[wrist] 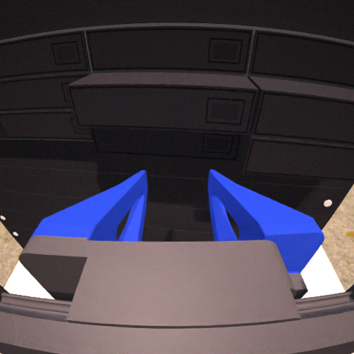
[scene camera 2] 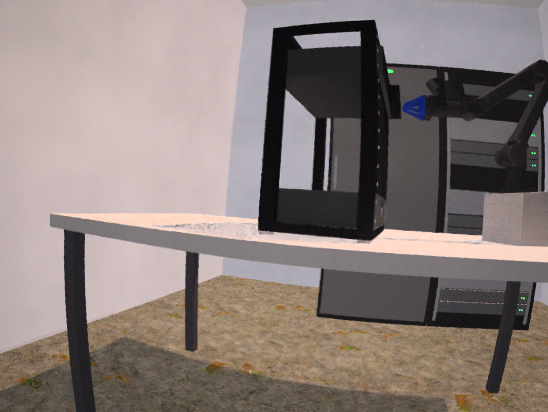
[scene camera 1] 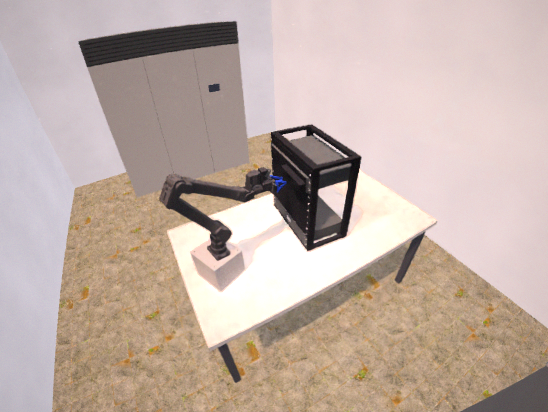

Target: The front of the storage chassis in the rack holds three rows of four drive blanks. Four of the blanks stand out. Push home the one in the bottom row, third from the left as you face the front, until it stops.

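Seen in the pictures: gripper, fingertip midpoint: [scene camera 2: 403, 107] [scene camera 1: 284, 180]; arm's base, link origin: [scene camera 2: 517, 192] [scene camera 1: 218, 251].
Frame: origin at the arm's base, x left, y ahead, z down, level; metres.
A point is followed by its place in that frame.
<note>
In the wrist view, the bottom-row blank third from the left [wrist: 155, 143] is dark and shadowed beneath a middle-row blank [wrist: 150, 106] that stands out; how far the lower one protrudes is unclear. The middle-row blank to the right [wrist: 305, 117] also stands out, and the bottom-row one below it [wrist: 300, 157] appears to. The chassis [scene camera 2: 325, 75] @(x 0.213, y 0.731, z -0.252 m) sits high in the black rack [scene camera 1: 312, 212] @(x -0.207, y 0.483, z -0.135 m) [scene camera 2: 270, 130] @(x 0.209, y 0.869, z -0.088 m). My gripper [scene camera 1: 284, 183] @(x -0.009, y 0.458, z -0.254 m) [scene camera 2: 404, 108] @(x -0.009, y 0.458, z -0.254 m) [wrist: 177, 178] is open and empty, its blue fingertips apart. They show below the bottom row in the wrist view, with a small gap before the protruding blanks in scene camera 2.
The rack stands on a white table [scene camera 1: 280, 295] @(x -0.327, y 0.150, z 0.180 m) [scene camera 2: 165, 240] @(x 0.353, y 1.076, z 0.204 m). The arm's base box [scene camera 1: 220, 267] @(x -0.098, y -0.048, z 0.001 m) [scene camera 2: 505, 217] @(x 0.053, y 0.082, z 0.092 m) is on the same table, in front of the rack. A lower dark unit [scene camera 1: 327, 222] @(x -0.183, y 0.658, z 0.060 m) [scene camera 2: 315, 207] @(x 0.207, y 0.741, z 0.104 m) sits in the rack's bottom. A large grey cabinet [scene camera 1: 175, 115] stands beyond the table.
</note>
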